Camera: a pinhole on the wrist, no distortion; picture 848 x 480 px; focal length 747.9 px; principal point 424.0 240.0 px. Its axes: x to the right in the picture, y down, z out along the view. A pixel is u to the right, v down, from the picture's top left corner.
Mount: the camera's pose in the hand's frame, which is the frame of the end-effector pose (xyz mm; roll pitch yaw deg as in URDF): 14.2 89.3 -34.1 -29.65 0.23 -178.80
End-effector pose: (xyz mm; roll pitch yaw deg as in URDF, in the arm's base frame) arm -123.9 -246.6 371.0 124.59 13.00 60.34
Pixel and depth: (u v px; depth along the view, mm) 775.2 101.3 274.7
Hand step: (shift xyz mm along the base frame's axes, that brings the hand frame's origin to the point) 91.7 -214.7 -105.3
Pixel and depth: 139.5 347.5 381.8
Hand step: 171.1 14.9 -302.3
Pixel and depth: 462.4 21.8 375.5
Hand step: 222.6 -183.3 -191.9
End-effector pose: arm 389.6 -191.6 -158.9 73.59 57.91 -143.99
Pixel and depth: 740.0 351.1 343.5
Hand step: -63.1 281.8 78.6
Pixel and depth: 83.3 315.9 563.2
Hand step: -328.1 350.8 -288.4
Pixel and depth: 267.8 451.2 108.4
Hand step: -55.2 9.9 -20.7
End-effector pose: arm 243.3 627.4 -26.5 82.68 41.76 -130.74
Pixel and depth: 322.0 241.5 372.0
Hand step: -234.5 185.4 -87.3
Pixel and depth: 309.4 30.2 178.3
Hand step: -153.0 35.0 19.4
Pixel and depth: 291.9 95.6 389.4
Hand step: -304.5 173.1 -50.6
